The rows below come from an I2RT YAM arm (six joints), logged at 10 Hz.
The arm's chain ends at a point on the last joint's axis. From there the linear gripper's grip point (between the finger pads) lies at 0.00 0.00 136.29 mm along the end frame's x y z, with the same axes.
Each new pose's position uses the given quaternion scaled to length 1; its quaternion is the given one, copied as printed.
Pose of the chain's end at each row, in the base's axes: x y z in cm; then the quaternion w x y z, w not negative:
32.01 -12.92 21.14 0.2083 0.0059 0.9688 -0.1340
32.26 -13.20 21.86 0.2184 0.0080 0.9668 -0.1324
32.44 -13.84 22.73 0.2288 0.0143 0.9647 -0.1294
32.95 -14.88 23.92 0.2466 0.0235 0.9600 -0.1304
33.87 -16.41 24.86 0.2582 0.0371 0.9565 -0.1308
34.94 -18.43 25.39 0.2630 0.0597 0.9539 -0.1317
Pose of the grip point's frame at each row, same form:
37.49 -16.49 9.18 0.2083 0.0059 0.9688 -0.1340
37.99 -16.74 10.01 0.2184 0.0080 0.9668 -0.1324
38.41 -17.33 10.98 0.2288 0.0143 0.9647 -0.1294
39.32 -18.45 12.41 0.2466 0.0235 0.9600 -0.1304
40.47 -20.08 13.51 0.2582 0.0371 0.9565 -0.1308
41.56 -22.28 14.12 0.2630 0.0597 0.9539 -0.1317

